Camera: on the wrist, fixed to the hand. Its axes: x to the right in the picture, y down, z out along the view.
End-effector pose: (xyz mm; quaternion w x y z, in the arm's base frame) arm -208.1 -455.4 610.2 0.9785 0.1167 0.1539 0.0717
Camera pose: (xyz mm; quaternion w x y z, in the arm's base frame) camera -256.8 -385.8 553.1 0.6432 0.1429 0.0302 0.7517
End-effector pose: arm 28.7 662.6 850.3 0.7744 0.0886 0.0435 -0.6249
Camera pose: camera 84.9 706.9 777.1 0.9920 0.0604 0.0046 0.1107
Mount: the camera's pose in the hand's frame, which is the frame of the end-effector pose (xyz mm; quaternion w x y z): -17.4 57.8 -82.7 0.7046 -0.0488 0.0080 0.7079
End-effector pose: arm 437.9 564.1 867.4 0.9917 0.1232 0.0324 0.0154
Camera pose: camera 413.6 639.6 802.6 0.6936 0.0612 -0.0572 0.7155
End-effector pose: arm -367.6 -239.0 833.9 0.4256 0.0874 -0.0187 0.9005
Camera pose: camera -413.0 -280.2 751.9 0.3332 -0.0204 0.1156 -0.9355
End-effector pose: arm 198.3 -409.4 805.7 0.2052 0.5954 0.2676 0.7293
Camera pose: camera 122.1 -476.9 817.0 0.3448 -0.5931 0.2669 -0.6769
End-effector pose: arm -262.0 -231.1 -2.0 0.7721 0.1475 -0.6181 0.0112
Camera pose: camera -199.0 -153.0 -22.2 0.5482 -0.3714 -0.5343 0.5255
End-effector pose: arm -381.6 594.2 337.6 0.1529 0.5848 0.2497 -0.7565
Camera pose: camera -279.8 591.3 327.0 0.6698 0.5874 -0.1999 -0.4079
